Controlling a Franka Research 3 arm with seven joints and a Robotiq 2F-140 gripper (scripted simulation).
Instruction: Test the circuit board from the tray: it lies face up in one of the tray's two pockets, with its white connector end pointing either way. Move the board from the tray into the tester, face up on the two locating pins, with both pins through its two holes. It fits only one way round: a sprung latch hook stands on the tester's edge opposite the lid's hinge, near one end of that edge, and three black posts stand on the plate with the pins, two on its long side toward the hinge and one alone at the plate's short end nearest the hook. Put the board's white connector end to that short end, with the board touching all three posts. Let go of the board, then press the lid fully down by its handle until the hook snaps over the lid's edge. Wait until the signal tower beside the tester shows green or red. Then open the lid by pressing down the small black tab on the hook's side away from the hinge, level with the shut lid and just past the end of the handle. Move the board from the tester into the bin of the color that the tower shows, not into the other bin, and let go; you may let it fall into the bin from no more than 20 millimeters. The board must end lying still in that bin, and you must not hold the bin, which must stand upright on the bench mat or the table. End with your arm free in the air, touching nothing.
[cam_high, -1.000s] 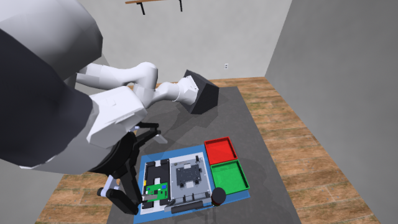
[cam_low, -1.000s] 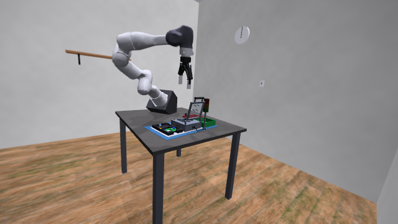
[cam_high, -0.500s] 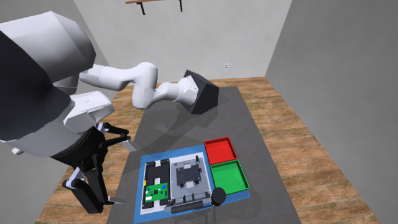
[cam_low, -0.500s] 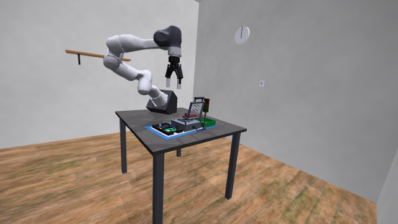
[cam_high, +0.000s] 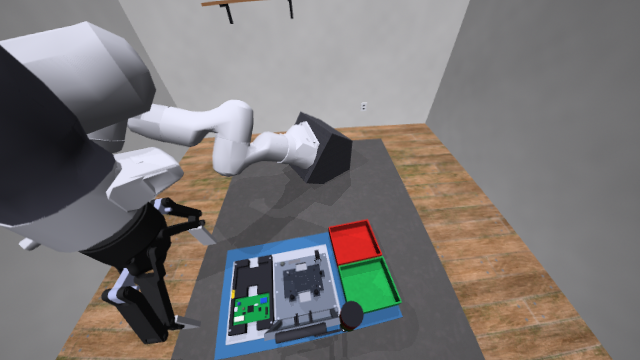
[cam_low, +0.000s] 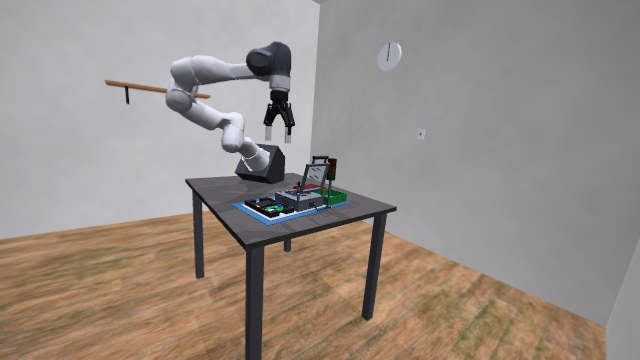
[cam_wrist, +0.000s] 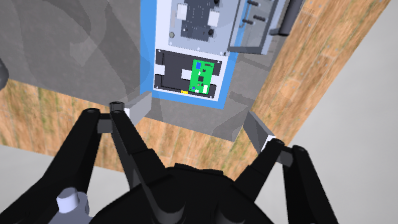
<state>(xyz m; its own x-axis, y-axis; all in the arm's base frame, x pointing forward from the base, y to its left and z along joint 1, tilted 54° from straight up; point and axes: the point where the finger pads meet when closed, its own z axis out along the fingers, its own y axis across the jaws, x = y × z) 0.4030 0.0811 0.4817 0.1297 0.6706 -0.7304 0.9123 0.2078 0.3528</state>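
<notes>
The green circuit board is 310 mm below my hand. Also, from my hand: latch hook 70 mm behind, 240 mm to the left, 250 mm below; then clear lid 100 mm ahead, 160 mm to the left, 150 mm below; then dark plate 10 mm behind, 180 mm to the left, 260 mm below.
</notes>
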